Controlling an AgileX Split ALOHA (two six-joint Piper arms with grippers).
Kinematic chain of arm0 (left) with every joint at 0, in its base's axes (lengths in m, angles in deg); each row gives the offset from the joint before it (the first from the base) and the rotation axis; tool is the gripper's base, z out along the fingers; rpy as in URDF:
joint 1: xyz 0 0 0.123 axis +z
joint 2: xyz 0 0 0 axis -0.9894 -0.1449 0
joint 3: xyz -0.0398 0.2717 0.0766 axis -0.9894 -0.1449 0
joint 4: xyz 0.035 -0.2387 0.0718 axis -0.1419 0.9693 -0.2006
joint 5: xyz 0 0 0 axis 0.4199 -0.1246 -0.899
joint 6: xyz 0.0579 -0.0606 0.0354 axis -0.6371 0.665 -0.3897
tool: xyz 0 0 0 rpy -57.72 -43.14 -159.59
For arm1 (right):
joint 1: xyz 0 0 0.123 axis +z
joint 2: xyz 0 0 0 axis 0.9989 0.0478 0
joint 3: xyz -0.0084 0.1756 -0.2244 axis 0.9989 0.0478 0
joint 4: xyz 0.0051 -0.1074 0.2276 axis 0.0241 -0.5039 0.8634
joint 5: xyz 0 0 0 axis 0.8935 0.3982 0.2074
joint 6: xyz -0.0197 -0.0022 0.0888 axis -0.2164 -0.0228 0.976
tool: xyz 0 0 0 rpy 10.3 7.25 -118.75
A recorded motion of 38 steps. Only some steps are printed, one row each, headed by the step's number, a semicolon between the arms.
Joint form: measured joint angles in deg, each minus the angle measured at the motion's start. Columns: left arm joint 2, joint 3, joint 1, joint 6, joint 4, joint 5; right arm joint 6, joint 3, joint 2, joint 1, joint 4, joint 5.
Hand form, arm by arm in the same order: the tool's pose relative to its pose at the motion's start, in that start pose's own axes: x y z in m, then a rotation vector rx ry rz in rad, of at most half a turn. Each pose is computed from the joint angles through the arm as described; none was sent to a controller.
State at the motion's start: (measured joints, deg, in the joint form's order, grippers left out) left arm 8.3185 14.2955 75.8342 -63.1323 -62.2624 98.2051; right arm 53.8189 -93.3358 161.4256 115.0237 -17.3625 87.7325
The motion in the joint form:
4: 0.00 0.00 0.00 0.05 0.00 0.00; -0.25 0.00 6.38 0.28 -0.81 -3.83
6: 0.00 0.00 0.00 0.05 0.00 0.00; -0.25 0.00 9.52 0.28 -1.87 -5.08
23: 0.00 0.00 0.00 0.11 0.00 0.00; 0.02 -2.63 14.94 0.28 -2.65 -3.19
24: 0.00 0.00 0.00 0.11 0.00 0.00; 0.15 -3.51 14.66 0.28 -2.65 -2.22
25: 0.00 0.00 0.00 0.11 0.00 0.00; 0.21 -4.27 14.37 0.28 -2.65 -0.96
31: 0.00 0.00 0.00 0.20 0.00 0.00; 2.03 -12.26 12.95 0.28 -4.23 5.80
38: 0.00 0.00 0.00 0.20 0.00 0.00; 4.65 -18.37 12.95 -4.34 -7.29 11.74
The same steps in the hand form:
4: 0.0000 0.0000 0.0000 0.0000 0.0000 -0.0009; -0.0021 -0.0040 0.0473 0.0174 0.0441 -0.0069
6: 0.0000 0.0000 0.0000 0.0000 0.0000 -0.0009; -0.0003 -0.0079 0.0705 0.0354 0.0767 -0.0144
23: 0.0000 0.0000 0.0000 0.0000 0.0000 -0.0019; 0.0003 -0.0118 0.1015 0.0501 0.1580 -0.0141
24: 0.0000 0.0000 0.0000 0.0000 0.0000 -0.0019; -0.0026 -0.0110 0.0965 0.0492 0.1547 -0.0131
25: 0.0000 0.0000 0.0000 0.0000 0.0000 -0.0019; -0.0044 -0.0103 0.0917 0.0484 0.1584 -0.0130
31: 0.0000 0.0000 0.0000 0.0000 0.0000 -0.0035; -0.0282 -0.0062 0.0524 0.0654 0.1116 -0.0066
38: 0.0000 0.0000 0.0000 0.0000 0.0000 -0.0035; -0.0424 -0.0418 0.0242 0.1440 0.0982 0.0858

